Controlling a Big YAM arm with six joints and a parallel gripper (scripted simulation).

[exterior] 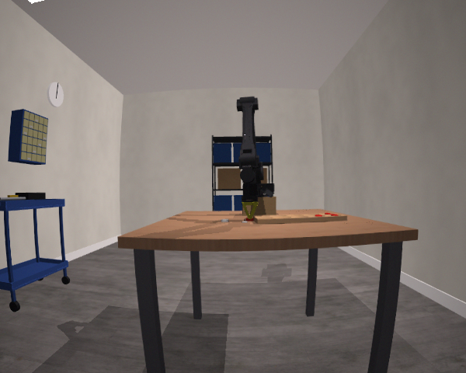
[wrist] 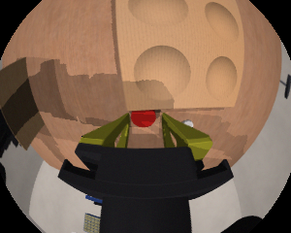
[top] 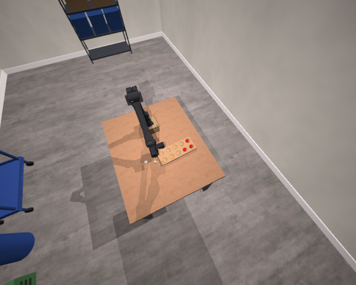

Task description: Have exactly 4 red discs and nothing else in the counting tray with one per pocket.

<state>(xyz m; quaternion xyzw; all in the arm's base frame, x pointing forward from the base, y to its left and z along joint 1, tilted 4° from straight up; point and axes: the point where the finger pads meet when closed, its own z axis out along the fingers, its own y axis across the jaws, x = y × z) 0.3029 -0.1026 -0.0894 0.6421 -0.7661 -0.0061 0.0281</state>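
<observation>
The wooden counting tray lies 20 cm to the left of my hand, 8 cm ahead of it and 1 cm below it. Round my hand: white piece: 6 cm ahead, 3 cm to the right, 2 cm below; white disc: 11 cm to the right, 1 cm below, 1 cm ahead.
</observation>
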